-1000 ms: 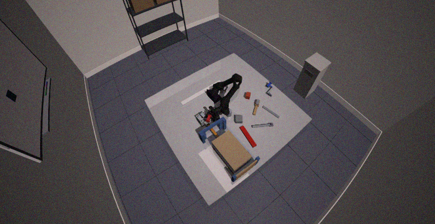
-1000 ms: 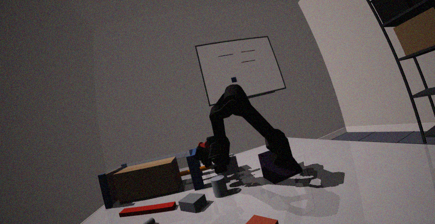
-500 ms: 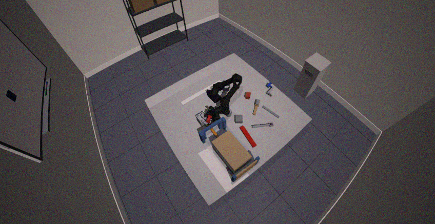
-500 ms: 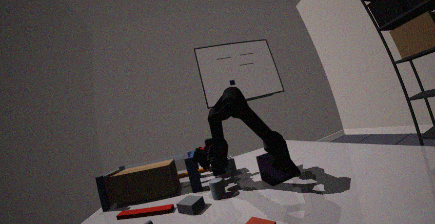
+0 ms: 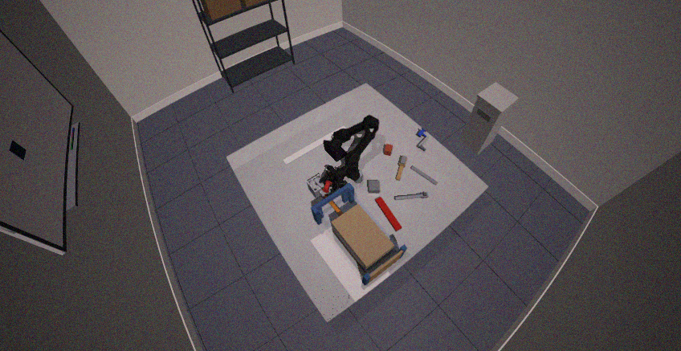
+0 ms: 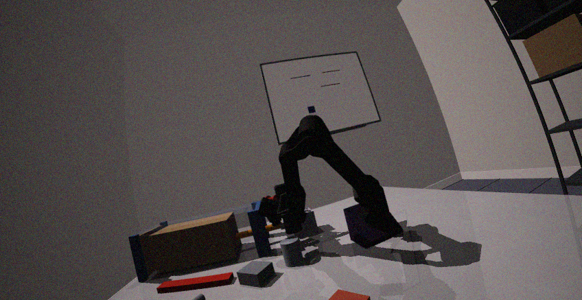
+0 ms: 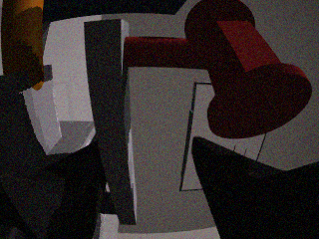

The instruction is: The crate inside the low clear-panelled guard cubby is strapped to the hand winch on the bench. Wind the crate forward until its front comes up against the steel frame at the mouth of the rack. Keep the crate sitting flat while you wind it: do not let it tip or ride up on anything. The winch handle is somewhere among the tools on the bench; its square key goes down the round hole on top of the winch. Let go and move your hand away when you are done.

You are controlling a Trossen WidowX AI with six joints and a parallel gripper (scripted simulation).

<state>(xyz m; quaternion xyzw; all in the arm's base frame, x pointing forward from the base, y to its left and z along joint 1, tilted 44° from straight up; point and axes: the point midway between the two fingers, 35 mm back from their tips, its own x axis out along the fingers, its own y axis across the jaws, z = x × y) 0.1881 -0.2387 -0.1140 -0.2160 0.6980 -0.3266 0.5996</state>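
Right now my gripper tip is 2 cm short of the winch handle with red knob, 1 cm to the right of it and 1 cm above it. From my gripper tip the other things lie so: grey block: 19 cm ahead, 26 cm to the left, 12 cm below; blue frame: 11 cm ahead, 1 cm to the right, 3 cm below; grey winch: 6 cm behind, 10 cm below.
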